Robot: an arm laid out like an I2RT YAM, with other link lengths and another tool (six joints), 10 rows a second.
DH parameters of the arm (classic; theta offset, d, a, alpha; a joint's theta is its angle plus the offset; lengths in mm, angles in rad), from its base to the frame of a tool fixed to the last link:
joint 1: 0 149.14 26.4 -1.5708
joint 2: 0 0 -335.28 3.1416
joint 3: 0.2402 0 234.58 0
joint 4: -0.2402 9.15 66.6 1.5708
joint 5: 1.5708 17.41 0 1.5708
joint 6: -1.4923 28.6 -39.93 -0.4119
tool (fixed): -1.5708 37.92 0 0
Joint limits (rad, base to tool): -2.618..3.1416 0..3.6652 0..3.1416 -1.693..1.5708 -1.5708..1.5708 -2.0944..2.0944
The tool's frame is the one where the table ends.
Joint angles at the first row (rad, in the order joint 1, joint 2, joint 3, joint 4, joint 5, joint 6):
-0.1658 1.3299 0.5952 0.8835 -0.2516 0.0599
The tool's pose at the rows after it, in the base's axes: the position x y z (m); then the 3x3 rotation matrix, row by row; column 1 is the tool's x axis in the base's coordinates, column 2 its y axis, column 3 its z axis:
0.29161 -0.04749 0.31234; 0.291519 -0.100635 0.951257; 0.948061 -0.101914 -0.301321; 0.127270 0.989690 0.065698
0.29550 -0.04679 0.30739; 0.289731 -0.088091 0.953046; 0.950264 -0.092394 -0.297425; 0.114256 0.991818 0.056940
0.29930 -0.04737 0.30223; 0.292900 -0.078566 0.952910; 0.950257 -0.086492 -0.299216; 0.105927 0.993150 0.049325
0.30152 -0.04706 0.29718; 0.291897 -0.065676 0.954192; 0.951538 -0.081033 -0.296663; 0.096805 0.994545 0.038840
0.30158 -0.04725 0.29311; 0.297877 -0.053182 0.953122; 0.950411 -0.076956 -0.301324; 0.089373 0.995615 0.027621
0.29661 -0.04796 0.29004; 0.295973 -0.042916 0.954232; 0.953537 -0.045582 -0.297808; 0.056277 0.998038 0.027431
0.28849 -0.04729 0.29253; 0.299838 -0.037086 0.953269; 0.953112 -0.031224 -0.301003; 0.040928 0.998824 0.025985
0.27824 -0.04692 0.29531; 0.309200 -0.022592 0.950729; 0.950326 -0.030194 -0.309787; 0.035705 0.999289 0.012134
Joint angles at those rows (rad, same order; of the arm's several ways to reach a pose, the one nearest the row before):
-0.1504 1.3667 0.5814 0.9003 -0.2531 0.0414
-0.1442 1.3882 0.5798 0.9096 -0.2516 0.0292
-0.1426 1.4112 0.5768 0.9249 -0.2485 0.0215
-0.1396 1.4280 0.5722 0.9326 -0.2485 0.0139
-0.1381 1.4358 0.5661 0.9327 -0.2424 0.0077
-0.1396 1.4251 0.5493 0.9250 -0.2485 -0.0257
-0.1381 1.3899 0.5415 0.8898 -0.2439 -0.0414
-0.1396 1.3454 0.5369 0.8346 -0.2363 -0.0445

